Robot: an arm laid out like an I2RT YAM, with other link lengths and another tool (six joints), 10 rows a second.
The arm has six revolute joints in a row. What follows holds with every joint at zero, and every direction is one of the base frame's.
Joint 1 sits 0.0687 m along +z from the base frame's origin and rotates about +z.
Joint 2 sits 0.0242 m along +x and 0.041 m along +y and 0.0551 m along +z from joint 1 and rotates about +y.
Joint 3 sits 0.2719 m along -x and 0.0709 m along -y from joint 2 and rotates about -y.
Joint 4 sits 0.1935 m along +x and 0.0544 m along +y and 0.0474 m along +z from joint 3 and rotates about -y.
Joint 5 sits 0.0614 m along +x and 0.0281 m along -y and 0.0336 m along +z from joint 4 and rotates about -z.
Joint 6 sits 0.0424 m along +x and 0.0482 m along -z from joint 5 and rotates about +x.
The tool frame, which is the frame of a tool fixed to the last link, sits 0.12 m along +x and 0.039 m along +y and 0.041 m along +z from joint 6; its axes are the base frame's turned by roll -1.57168, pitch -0.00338 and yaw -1.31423 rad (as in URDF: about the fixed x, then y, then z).
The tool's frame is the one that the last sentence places.
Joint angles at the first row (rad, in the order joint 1, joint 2, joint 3, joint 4, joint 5, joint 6):
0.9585, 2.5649, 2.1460, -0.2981, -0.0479, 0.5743
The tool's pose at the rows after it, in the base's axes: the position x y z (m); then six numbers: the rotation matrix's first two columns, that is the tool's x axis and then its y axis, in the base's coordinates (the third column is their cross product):
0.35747 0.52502 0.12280 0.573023 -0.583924 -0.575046 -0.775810 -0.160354 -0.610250
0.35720 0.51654 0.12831 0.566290 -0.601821 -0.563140 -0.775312 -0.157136 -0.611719
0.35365 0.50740 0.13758 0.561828 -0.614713 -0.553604 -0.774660 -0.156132 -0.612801
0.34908 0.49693 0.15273 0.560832 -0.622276 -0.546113 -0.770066 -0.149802 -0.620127
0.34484 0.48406 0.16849 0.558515 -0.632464 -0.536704 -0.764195 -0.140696 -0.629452
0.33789 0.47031 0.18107 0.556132 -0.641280 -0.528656 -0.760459 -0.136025 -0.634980
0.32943 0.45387 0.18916 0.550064 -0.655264 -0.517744 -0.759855 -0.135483 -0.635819
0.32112 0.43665 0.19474 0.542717 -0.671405 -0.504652 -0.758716 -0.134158 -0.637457
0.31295 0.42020 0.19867 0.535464 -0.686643 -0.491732 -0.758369 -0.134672 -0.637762
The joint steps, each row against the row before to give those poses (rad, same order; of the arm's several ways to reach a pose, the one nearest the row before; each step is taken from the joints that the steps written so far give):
-0.0046, -0.0363, -0.0462, -0.0119, 0.0153, 0.0000
-0.0027, -0.0374, -0.0408, -0.0060, 0.0187, -0.0004
0.0000, -0.0511, -0.0511, -0.0077, 0.0149, 0.0000
0.0000, -0.0656, -0.0587, -0.0034, 0.0144, 0.0000
-0.0019, -0.0710, -0.0630, -0.0034, 0.0180, -0.0004
0.0000, -0.0732, -0.0744, 0.0015, 0.0145, 0.0001
0.0000, -0.0759, -0.0870, 0.0019, 0.0164, 0.0003
0.0000, -0.0732, -0.0881, 0.0050, 0.0198, 0.0008
0.0000, -0.0668, -0.0786, 0.0003, 0.0179, 0.0004

